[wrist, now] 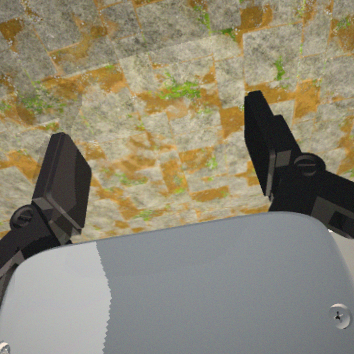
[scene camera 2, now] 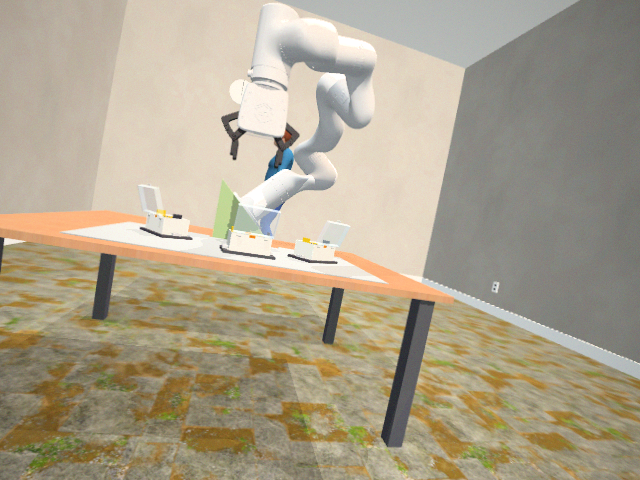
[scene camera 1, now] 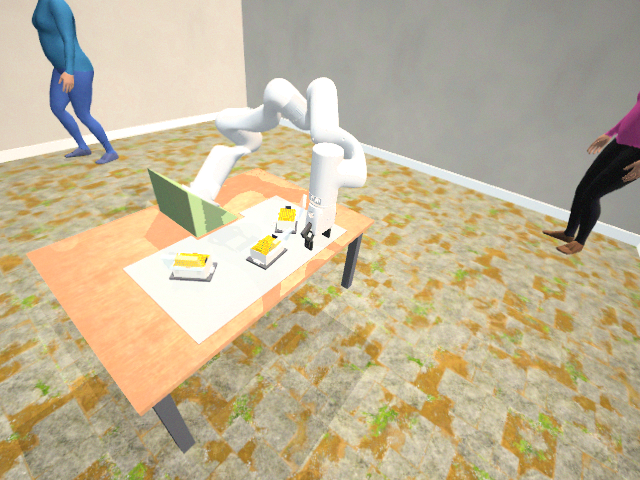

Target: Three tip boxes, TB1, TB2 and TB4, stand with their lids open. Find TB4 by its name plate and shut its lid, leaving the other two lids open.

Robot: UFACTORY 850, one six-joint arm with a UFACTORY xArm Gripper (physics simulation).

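Note:
Three white tip boxes with yellow racks stand with lids raised. The left box [scene camera 1: 191, 269] [scene camera 2: 168, 225], the middle box [scene camera 1: 265, 251] [scene camera 2: 250, 242] and the far box [scene camera 1: 286, 220] in scene camera 1, the right box [scene camera 2: 314, 251] in scene camera 2, sit on dark bases. No name plate is readable, so I cannot tell from these views which is TB4. My gripper [scene camera 1: 318, 241] [scene camera 2: 256, 161] [wrist: 159, 133] is open and empty. It hangs high above box level in scene camera 2. The wrist view shows patterned floor between the fingers; no tip box shows there.
The boxes stand on a pale mat [scene camera 1: 196, 315] [scene camera 2: 111, 232] on an orange-brown table [scene camera 1: 87, 294] [scene camera 2: 413, 290]. An upright green panel [scene camera 1: 178, 206] [scene camera 2: 223, 211] stands near the arm's base. A person in blue [scene camera 1: 72, 43] [scene camera 2: 279, 160] and one in magenta [scene camera 1: 631, 126] are beyond the table.

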